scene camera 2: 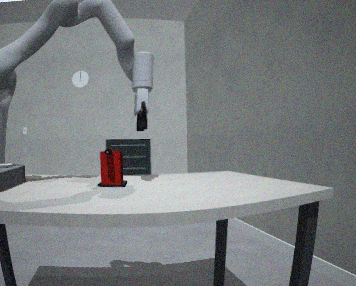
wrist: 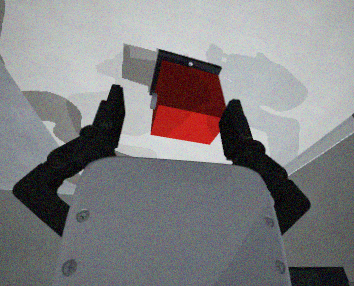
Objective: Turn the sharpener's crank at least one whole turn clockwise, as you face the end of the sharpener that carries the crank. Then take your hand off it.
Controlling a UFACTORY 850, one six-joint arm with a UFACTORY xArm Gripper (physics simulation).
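Observation:
The red sharpener [scene camera 2: 111, 169] [wrist: 189, 92] stands upright on its dark base on the table. A small round black knob [scene camera 2: 108, 151] shows at its top in the scene view. In the wrist view a small grey part [wrist: 153, 101] shows at the sharpener's left side; I cannot tell whether it belongs to the crank. The crank's arm cannot be made out. My gripper [scene camera 2: 142, 129] [wrist: 175, 105] is open and empty. It hangs above and to the right of the sharpener in the scene view, apart from it. In the wrist view the sharpener shows between and beyond the fingers.
The white table [scene camera 2: 225, 194] [wrist: 45, 30] carries the sharpener, and its right corner shows in the scene view. A grey block [scene camera 2: 11, 175] is at the table's left. A dark drawer unit [scene camera 2: 143, 156] stands behind the table. Shadows lie around the sharpener.

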